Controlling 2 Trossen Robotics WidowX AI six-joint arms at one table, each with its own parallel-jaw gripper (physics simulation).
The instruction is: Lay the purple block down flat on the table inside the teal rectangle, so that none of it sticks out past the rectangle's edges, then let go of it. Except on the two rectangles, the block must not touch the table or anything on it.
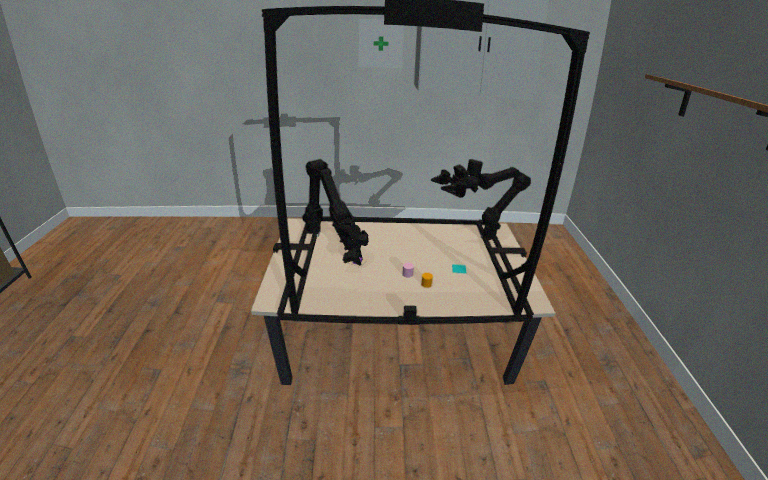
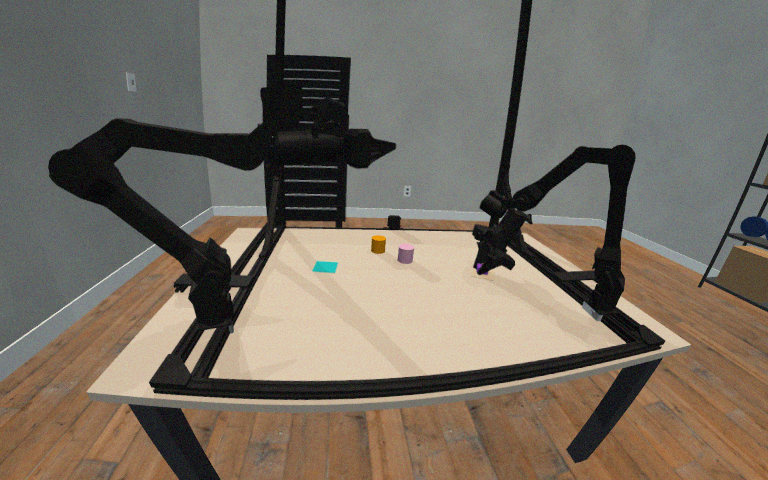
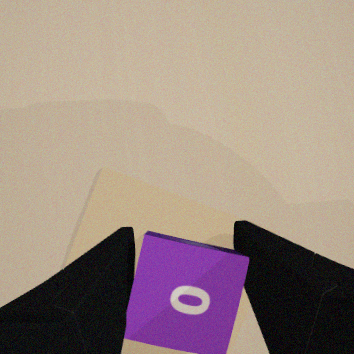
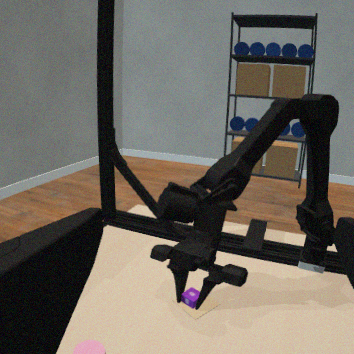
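Where they show: left gripper, fingertip midpoint: (image 1: 361, 262) (image 2: 476, 271) (image 3: 183, 235) (image 4: 187, 305); right gripper, fingertip midpoint: (image 1: 435, 183) (image 2: 384, 144) (image 4: 222, 225); left arm's base, link origin: (image 1: 312, 230) (image 2: 600, 307) (image 4: 312, 257); right arm's base, link origin: (image 1: 489, 236) (image 2: 215, 318).
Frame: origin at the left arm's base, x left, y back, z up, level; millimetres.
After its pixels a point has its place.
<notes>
The purple block (image 3: 186, 291) @(x -219, y -259, z 0 mm) (image 4: 190, 296) @(x -218, y -266, z 0 mm) (image 1: 360, 260) @(x -217, y -271, z -7 mm) (image 2: 481, 268), marked with a white ring, rests on a pale rectangle (image 3: 147, 204) @(x -208, y -286, z -18 mm) (image 4: 203, 310) @(x -186, y -272, z -18 mm) on the table. My left gripper (image 3: 183, 235) @(x -220, y -274, z -18 mm) (image 4: 187, 305) @(x -220, y -274, z -18 mm) (image 1: 354, 259) @(x -220, y -274, z -18 mm) (image 2: 489, 267) @(x -220, y -274, z -18 mm) is low at the table and shut on the block, one black finger against each side. The teal rectangle (image 1: 458, 269) @(x -219, y -709, z -18 mm) (image 2: 325, 267) @(x -209, y -713, z -18 mm) lies flat far across the table from it, with nothing on it. My right gripper (image 1: 436, 181) @(x -81, y -578, z 325 mm) (image 2: 389, 147) @(x -81, y -578, z 325 mm) is open and empty, held high above the table.
A pink cylinder (image 1: 408, 270) @(x -302, y -484, z 18 mm) (image 2: 405, 253) @(x -256, y -487, z 15 mm) (image 4: 88, 348) @(x -283, y -478, z 27 mm) and an orange cylinder (image 1: 427, 279) @(x -361, y -563, z 22 mm) (image 2: 378, 244) @(x -318, y -565, z 13 mm) stand upright between the block and the teal rectangle. A black frame (image 1: 274, 143) @(x -600, y -70, z 641 mm) surrounds the table. A shelf rack (image 4: 230, 88) stands off the table.
</notes>
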